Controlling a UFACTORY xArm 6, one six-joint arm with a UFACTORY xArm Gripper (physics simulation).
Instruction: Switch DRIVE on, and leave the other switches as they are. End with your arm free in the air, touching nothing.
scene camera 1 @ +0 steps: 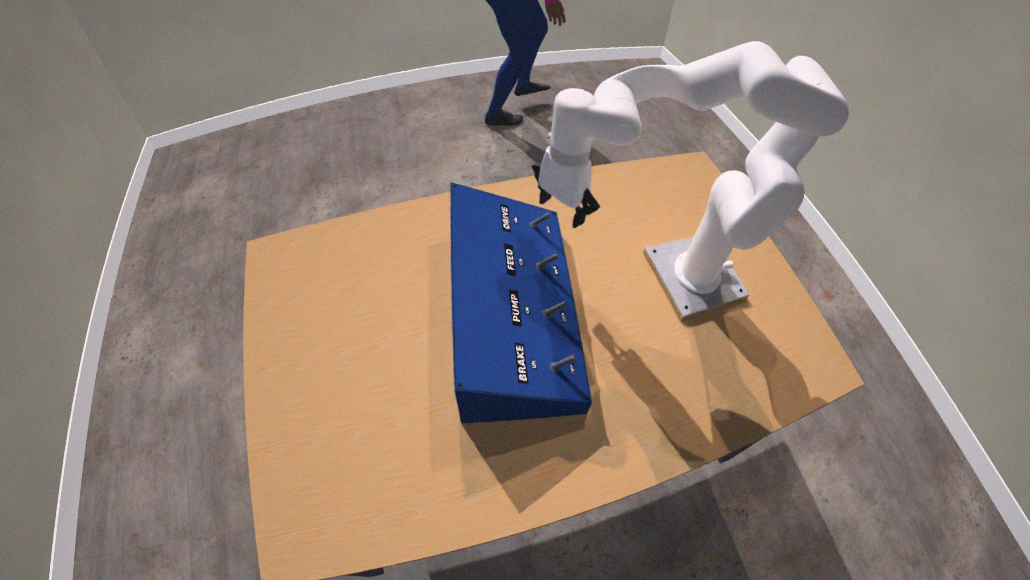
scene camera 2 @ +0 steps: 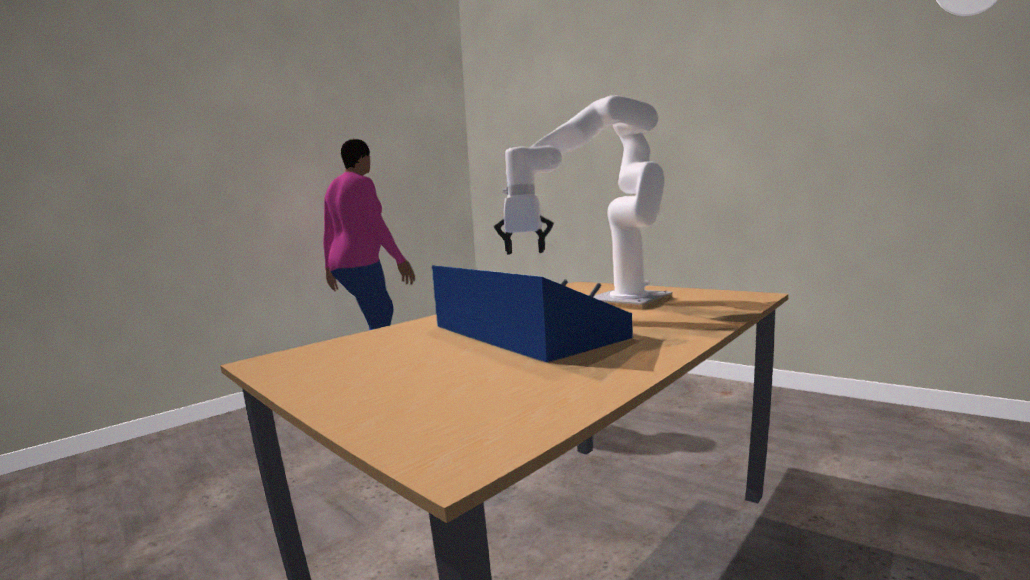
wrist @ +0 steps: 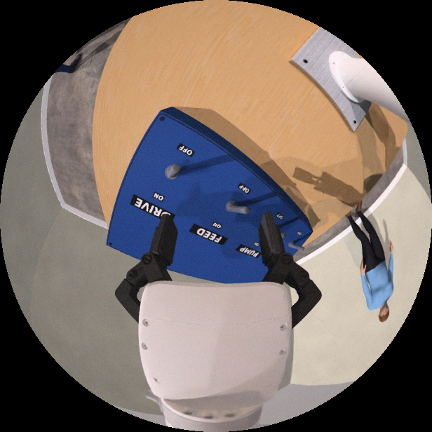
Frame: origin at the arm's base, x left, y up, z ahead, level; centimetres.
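Seen in the pictures: gripper, fingertip midpoint: [scene camera 1: 561, 212] [scene camera 2: 525, 253]; arm's base at its link origin: [scene camera 1: 697, 273] [scene camera 2: 629, 295].
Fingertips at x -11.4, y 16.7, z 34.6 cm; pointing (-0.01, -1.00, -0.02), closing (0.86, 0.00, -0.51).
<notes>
Offsets run from my fingertips to a thing's top centre. Level surfaces: height alone.
The blue sloped switch box [scene camera 1: 477, 302] [scene camera 2: 490, 306] [wrist: 140, 175] has four grey levers. The DRIVE lever {dz +2.0, dx -5.8, dy -5.9 cm} [scene camera 1: 540, 221] [wrist: 173, 171] leans to its OFF label. The FEED lever {dz +4.0, dx +6.1, dy -5.9 cm} [scene camera 1: 547, 262] [wrist: 238, 207], the PUMP lever {dz +5.9, dx +17.9, dy -5.9 cm} [scene camera 1: 554, 309] and the BRAKE lever {dz +7.9, dx +29.7, dy -5.9 cm} [scene camera 1: 562, 363] lean the same way, toward their OFF labels. My gripper [scene camera 1: 561, 210] [scene camera 2: 525, 251] [wrist: 216, 221] is open and empty. It hangs in the air above the DRIVE end of the box, touching nothing. In the wrist view one finger covers part of the DRIVE label.
The box stands on the wooden table {dy -18.8 cm} [scene camera 1: 345, 345] [scene camera 2: 389, 403] [wrist: 215, 65]. My arm's base plate [scene camera 1: 666, 266] [scene camera 2: 652, 300] [wrist: 315, 55] is bolted on the lever side of the box. A person in a magenta top [scene camera 2: 353, 216] stands beyond the table; another in light blue [wrist: 378, 285] shows in the wrist view.
</notes>
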